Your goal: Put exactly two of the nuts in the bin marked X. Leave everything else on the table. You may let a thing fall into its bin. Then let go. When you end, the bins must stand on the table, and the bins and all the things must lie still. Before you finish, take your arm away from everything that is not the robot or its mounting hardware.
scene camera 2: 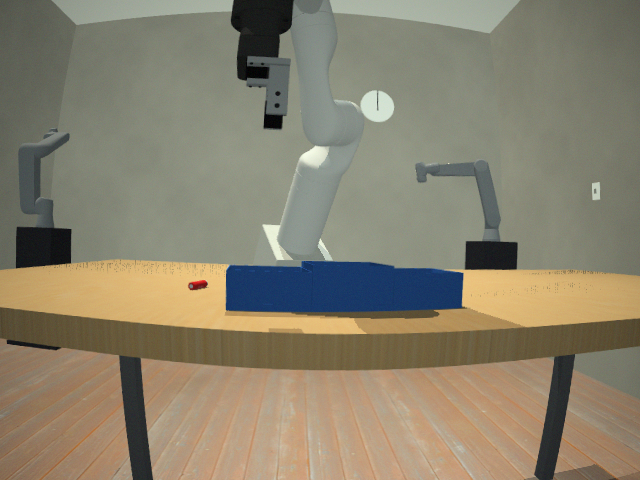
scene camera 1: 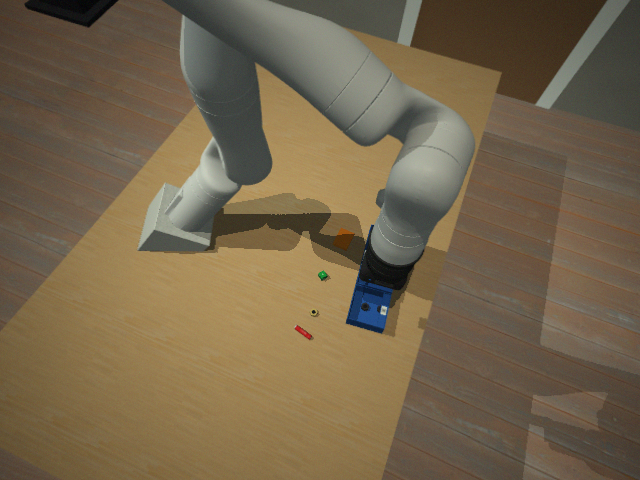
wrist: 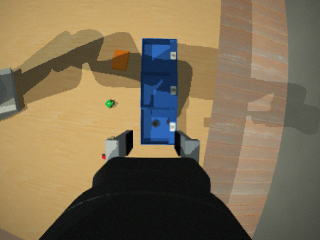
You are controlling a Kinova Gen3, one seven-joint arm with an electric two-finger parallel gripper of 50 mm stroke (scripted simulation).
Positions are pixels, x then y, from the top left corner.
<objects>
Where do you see a row of blue bins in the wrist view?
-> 159, 88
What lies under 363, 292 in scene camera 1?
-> A row of blue bins.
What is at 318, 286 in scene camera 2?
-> A row of blue bins.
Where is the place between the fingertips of my gripper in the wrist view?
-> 153, 139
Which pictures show my gripper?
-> Scene camera 2, scene camera 1 and the wrist view: all of them.
</objects>
